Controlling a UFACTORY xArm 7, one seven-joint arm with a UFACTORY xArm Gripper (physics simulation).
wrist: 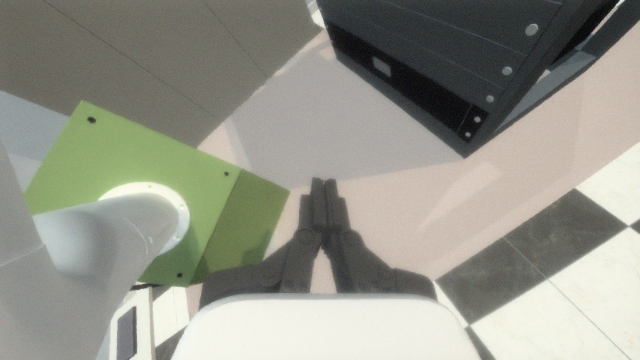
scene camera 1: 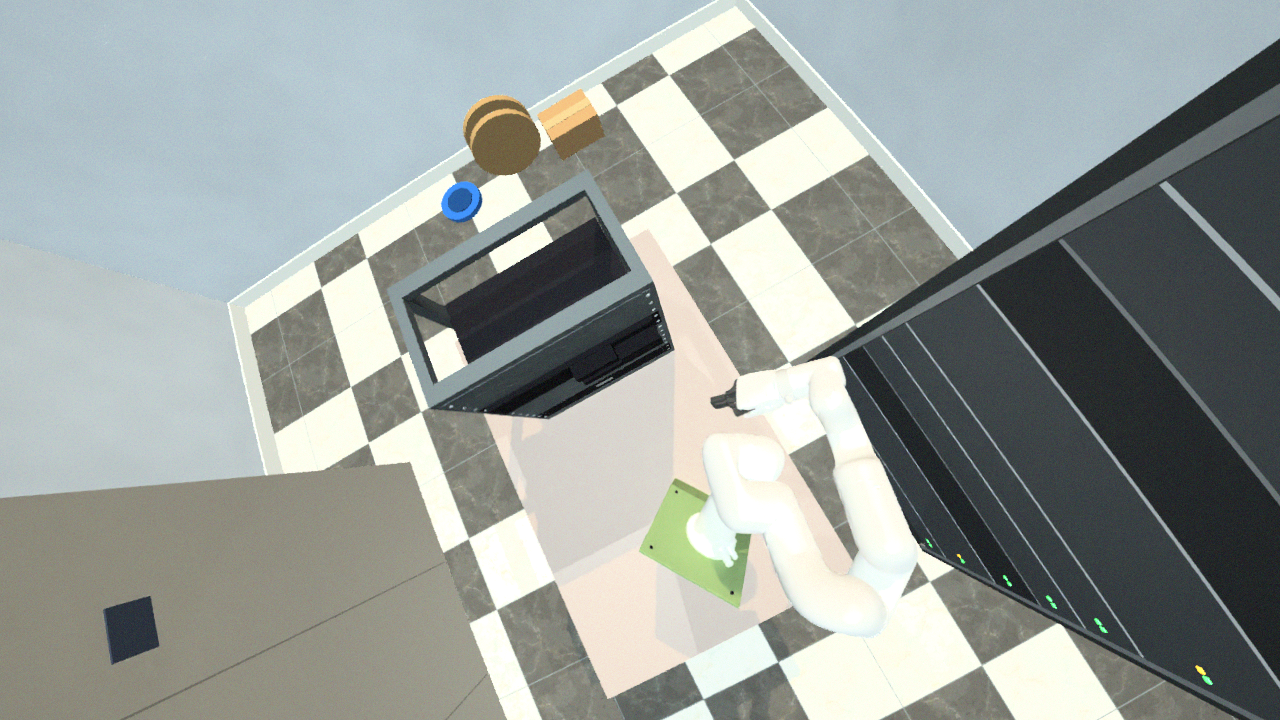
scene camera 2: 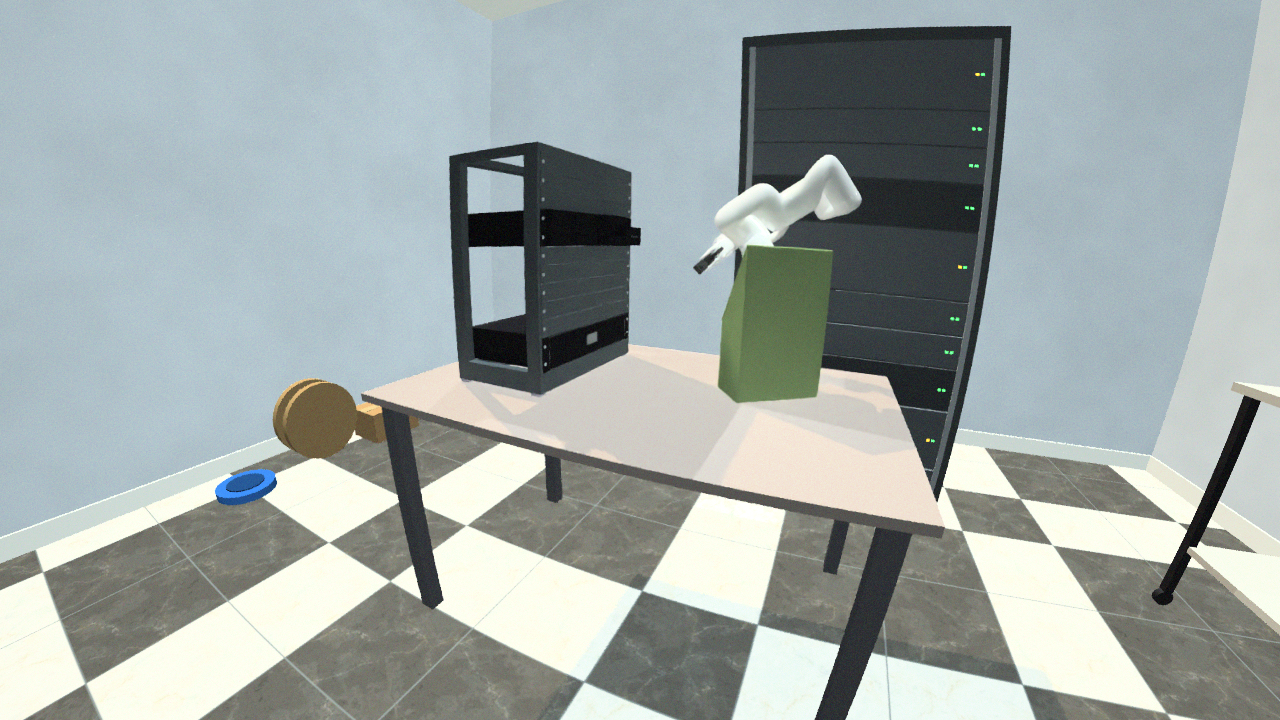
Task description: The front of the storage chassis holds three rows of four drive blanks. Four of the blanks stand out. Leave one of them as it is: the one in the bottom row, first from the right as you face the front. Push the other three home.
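Frame: origin at the arm's base, x right, y ahead, z up, level; millimetres.
Seen in the pictures: gripper, fingertip midpoint: [wrist: 320, 192] [scene camera 1: 712, 403] [scene camera 2: 697, 269]; arm's base, link origin: [wrist: 145, 219] [scene camera 1: 710, 536] [scene camera 2: 780, 290].
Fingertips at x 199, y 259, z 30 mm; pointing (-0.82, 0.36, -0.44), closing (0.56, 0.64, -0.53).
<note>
Offsets run from my fingertips to a thing's top centre. "*": to the spot under its first point. Level surfaces: height alone.
The storage chassis @[* dx -283, dy +254, dz +116 mm] [scene camera 2: 586, 228] is a black unit high in an open dark rack frame [scene camera 1: 537, 340] [scene camera 2: 533, 268] on the table. Dark blocks @[* dx -169, dy +220, dz +155 mm] [scene camera 1: 595, 362] stand out from its front in scene camera 1, and a dark protrusion @[* dx -59, dy +191, dz +102 mm] [scene camera 2: 634, 235] shows at its far end in scene camera 2. The single blanks and their rows cannot be told apart. My gripper [scene camera 1: 714, 401] [scene camera 2: 699, 268] [wrist: 320, 192] is shut and empty, in the air in front of the rack and apart from it. In the wrist view the rack's lower front shows at the upper right; the chassis does not show there.
A green pedestal [scene camera 1: 671, 528] [scene camera 2: 778, 322] [wrist: 140, 160] carries the arm on the table @[dz -304 mm] [scene camera 2: 662, 420]. A second black unit [scene camera 2: 572, 344] [wrist: 420, 87] sits low in the rack. A tall server cabinet [scene camera 1: 1029, 358] [scene camera 2: 868, 161] stands behind the arm.
</note>
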